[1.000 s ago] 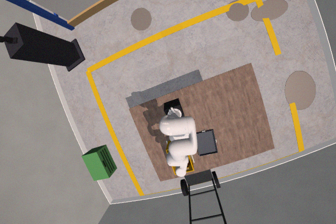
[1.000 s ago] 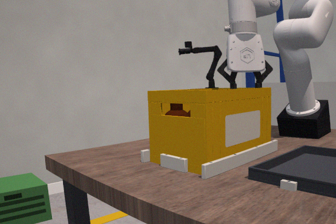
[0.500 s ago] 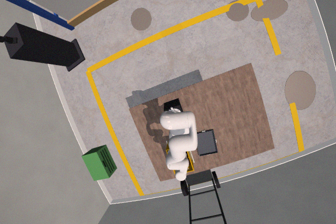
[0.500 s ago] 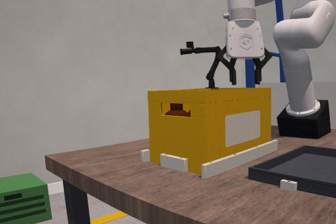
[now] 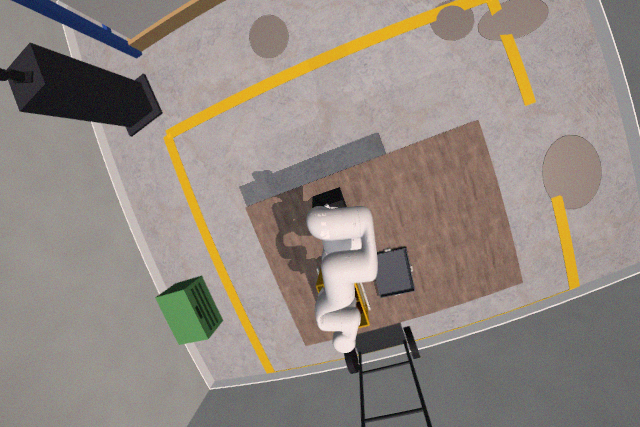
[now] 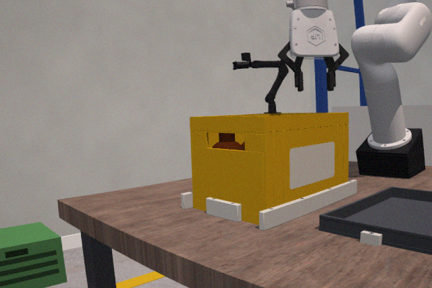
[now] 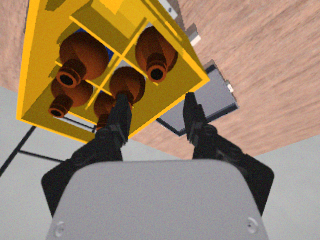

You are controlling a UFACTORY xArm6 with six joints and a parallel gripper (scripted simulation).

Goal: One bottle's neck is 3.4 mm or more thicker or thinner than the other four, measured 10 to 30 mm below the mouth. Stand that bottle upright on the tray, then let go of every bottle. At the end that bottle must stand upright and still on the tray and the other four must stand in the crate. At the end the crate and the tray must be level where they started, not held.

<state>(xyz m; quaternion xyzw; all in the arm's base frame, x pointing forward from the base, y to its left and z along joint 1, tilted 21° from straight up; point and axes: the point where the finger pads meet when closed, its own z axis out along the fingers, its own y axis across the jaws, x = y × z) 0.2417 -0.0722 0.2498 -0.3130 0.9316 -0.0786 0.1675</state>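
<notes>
My gripper is now 80 mm short of the yellow crate, 50 mm to the left of it and 150 mm above it. The rest, counted from my hand: dark tray (110 mm ahead, 220 mm to the left, 230 mm below).
</notes>
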